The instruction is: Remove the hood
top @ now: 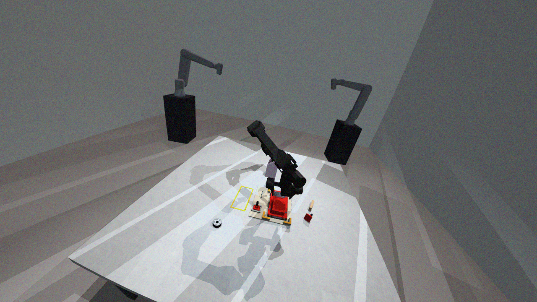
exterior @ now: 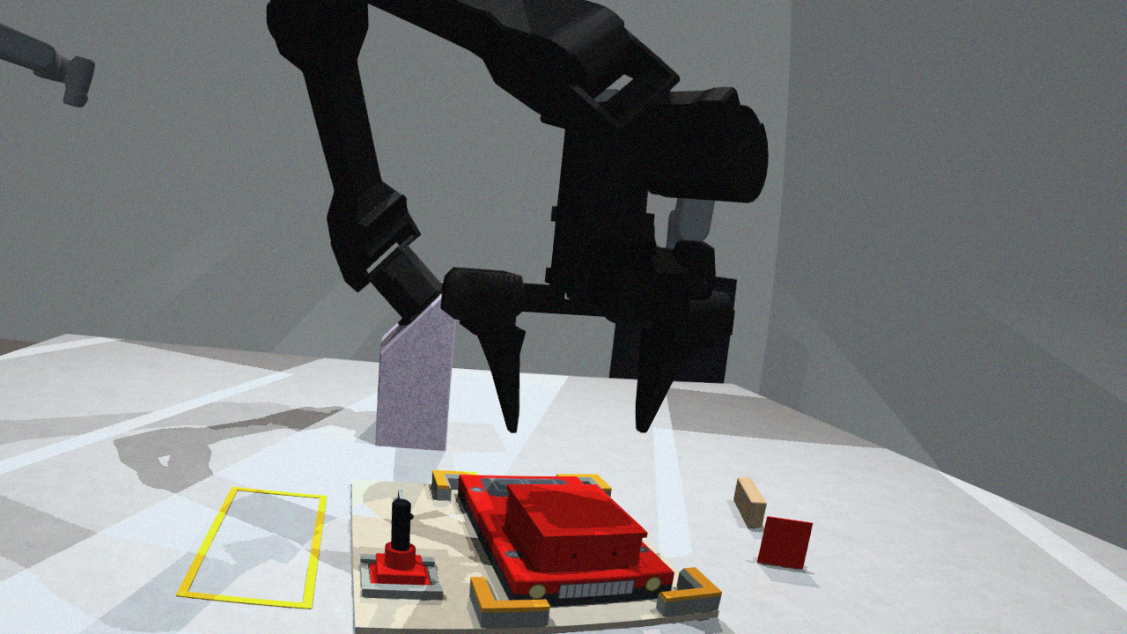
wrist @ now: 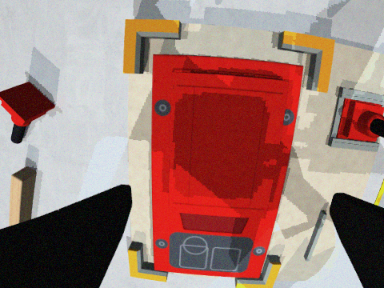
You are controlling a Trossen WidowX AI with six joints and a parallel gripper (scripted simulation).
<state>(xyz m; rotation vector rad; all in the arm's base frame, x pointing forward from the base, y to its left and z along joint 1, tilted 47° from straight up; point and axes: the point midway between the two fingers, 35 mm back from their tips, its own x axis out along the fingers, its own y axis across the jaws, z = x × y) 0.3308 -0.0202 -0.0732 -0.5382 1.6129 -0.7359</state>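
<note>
The red hood is 6 cm below my gripper tip. Round my gripper tip: tan block (22 cm to the left, 9 cm below, 7 cm behind); red mount (12 cm to the right, 7 cm below, 2 cm ahead); black wheel (30 cm to the right, 15 cm ahead, 9 cm below).
</note>
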